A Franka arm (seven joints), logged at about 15 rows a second.
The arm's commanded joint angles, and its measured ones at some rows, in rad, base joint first. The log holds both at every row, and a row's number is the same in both.
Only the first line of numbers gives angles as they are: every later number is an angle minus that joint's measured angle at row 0.
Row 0, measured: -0.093, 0.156, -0.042, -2.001, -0.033, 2.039, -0.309
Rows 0 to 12, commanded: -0.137, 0.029, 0.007, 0.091, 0.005, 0.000, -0.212; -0.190, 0.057, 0.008, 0.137, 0.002, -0.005, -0.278; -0.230, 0.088, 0.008, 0.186, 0.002, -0.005, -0.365; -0.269, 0.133, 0.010, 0.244, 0.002, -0.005, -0.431; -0.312, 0.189, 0.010, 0.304, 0.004, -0.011, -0.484; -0.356, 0.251, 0.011, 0.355, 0.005, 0.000, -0.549; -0.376, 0.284, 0.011, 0.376, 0.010, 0.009, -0.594; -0.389, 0.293, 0.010, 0.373, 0.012, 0.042, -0.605; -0.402, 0.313, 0.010, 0.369, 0.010, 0.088, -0.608; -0.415, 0.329, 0.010, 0.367, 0.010, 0.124, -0.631; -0.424, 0.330, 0.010, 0.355, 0.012, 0.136, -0.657; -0.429, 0.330, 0.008, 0.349, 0.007, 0.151, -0.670; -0.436, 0.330, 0.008, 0.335, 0.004, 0.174, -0.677
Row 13, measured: -0.414, 0.332, -0.007, 0.336, 0.000, 0.148, -0.641
